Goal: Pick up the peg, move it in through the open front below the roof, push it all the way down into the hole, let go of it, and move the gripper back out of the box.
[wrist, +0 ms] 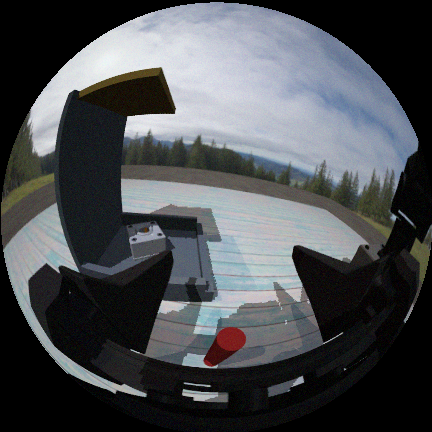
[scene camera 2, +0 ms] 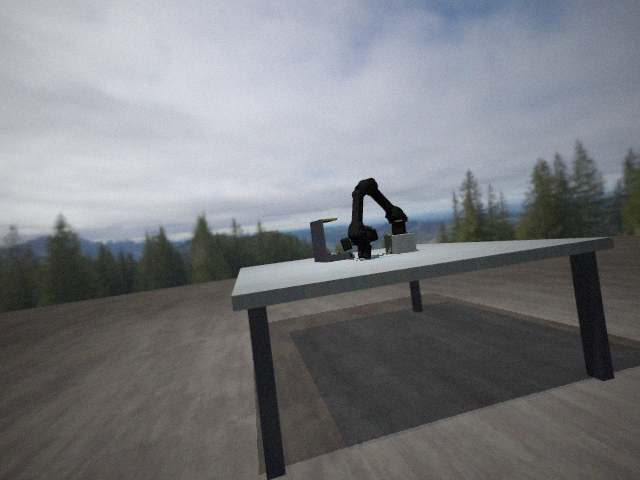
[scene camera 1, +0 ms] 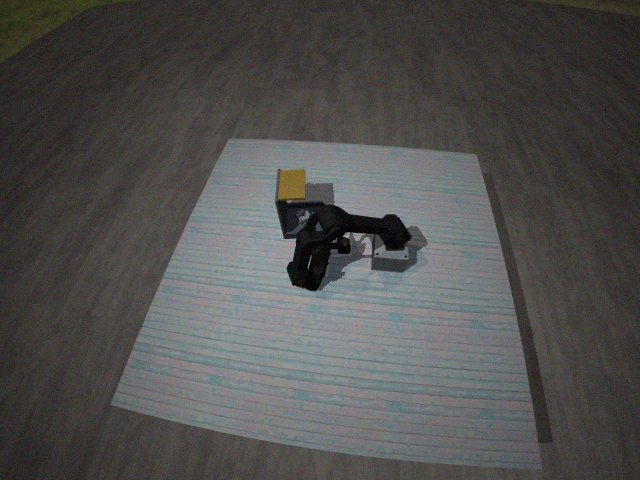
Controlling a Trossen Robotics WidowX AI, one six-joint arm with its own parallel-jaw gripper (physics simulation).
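Pixels of known places: gripper, fingertip midpoint: (wrist: 234, 255); arm's base, link origin: (scene camera 2: 399, 233) (scene camera 1: 393, 242).
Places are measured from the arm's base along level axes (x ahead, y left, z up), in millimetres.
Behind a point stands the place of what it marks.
Note:
The red peg (wrist: 231, 340) {x 244, y -13, z -18 mm} stands on the table, low in the wrist view; it cannot be made out in the scene views. My gripper (wrist: 234, 255) {x 233, y -71, z -12 mm} is open and empty, its black fingers wide apart to the left and right of the peg without touching it. In scene camera 2 the gripper (scene camera 2: 364, 254) is low over the table, right of the box. The box has a tall grey wall (wrist: 90, 185) {x 398, y -144, z 12 mm} (scene camera 2: 318, 241) {x 408, y -150, z 14 mm} and a yellow roof (wrist: 132, 95) {x 344, y -138, z 116 mm} (scene camera 1: 292, 184) {x 352, y -160, z 126 mm} (scene camera 2: 329, 220) {x 352, y -98, z 116 mm}. A light grey block (wrist: 148, 246) {x 319, y -153, z -72 mm} (scene camera 1: 302, 216) {x 333, y -163, z -58 mm} with the hole stands on the box floor; the left finger partly hides the box.
A low rim (wrist: 160, 220) {x 319, y -237, z -74 mm} runs around the box floor. The arm's base block (scene camera 1: 390, 258) {x 17, y 59, z -10 mm} (scene camera 2: 401, 243) {x 39, y 59, z -49 mm} stands right of the gripper. The arm arches above the striped table (scene camera 1: 330, 361) {x 222, y 379, z -99 mm} (scene camera 2: 449, 258) {x 204, y 550, z -98 mm}. Dark shadows fall around the peg and box.

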